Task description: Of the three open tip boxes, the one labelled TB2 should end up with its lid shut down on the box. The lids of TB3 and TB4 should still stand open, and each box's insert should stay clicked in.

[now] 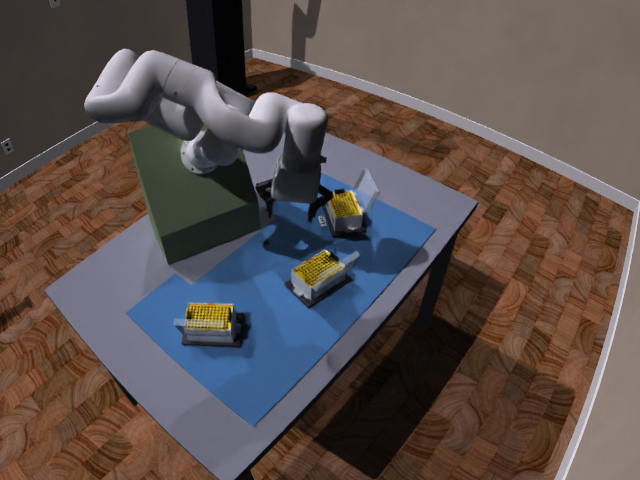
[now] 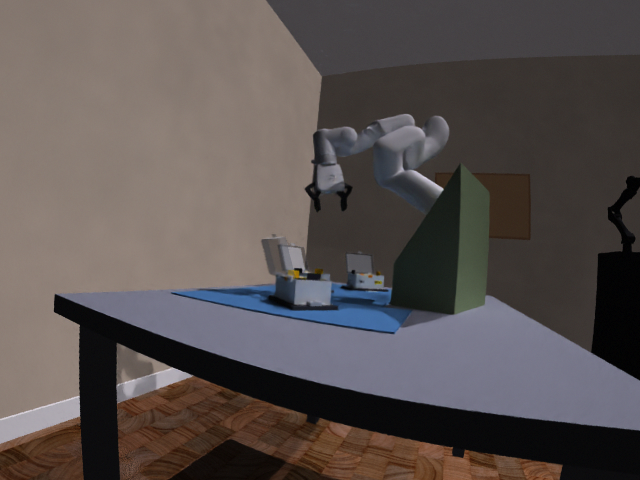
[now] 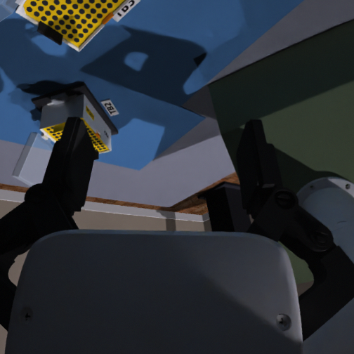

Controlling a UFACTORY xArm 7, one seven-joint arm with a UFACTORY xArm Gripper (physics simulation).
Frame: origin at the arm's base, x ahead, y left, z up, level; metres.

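Seen in the pictures: gripper, fingertip midpoint: [image 1: 289,215] [image 2: 331,210]; arm's base at its link origin: [image 2: 449,212].
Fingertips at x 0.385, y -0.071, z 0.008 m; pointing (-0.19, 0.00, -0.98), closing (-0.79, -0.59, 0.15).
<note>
Offsets run from my fingertips to a thing's middle. "spot": to the spot under its first point. Level surfaces: height alone.
The TB2 box @[dz -0.242, dx -0.065, dy +0.321 m] [image 1: 347,223] [image 2: 305,290] [image 3: 62,113] stands at the far end of the mat, its clear lid @[spot: dz -0.176, dx -0.014, dy +0.387 m] [image 1: 366,190] [image 2: 272,255] [image 3: 34,159] open. Its yellow insert @[dz -0.210, dx -0.057, dy +0.330 m] [image 1: 343,205] sits in the box. The TB2 label @[spot: dz -0.272, dx -0.100, dy +0.278 m] [image 1: 322,221] [image 3: 110,107] lies beside it. The middle box @[dz -0.210, dx +0.036, dy +0.067 m] [image 1: 317,277] [image 3: 75,17] and the near-left box [image 1: 210,331] [image 2: 365,280] also have open lids and yellow inserts; which is TB3 or TB4 I cannot tell. My gripper [image 1: 289,217] [image 2: 330,208] [image 3: 164,134] is open and empty, high above the mat, between TB2 and the green block.
The green block [image 1: 206,222] [image 2: 439,268] [image 3: 300,120] carries the arm's base and stands beside the blue mat @[dz -0.274 m] [image 1: 279,351] [image 2: 361,321]. The grey table top @[dz -0.277 m] [image 1: 98,310] [image 2: 465,361] surrounds the mat. A black column [image 1: 216,41] stands beyond the table.
</note>
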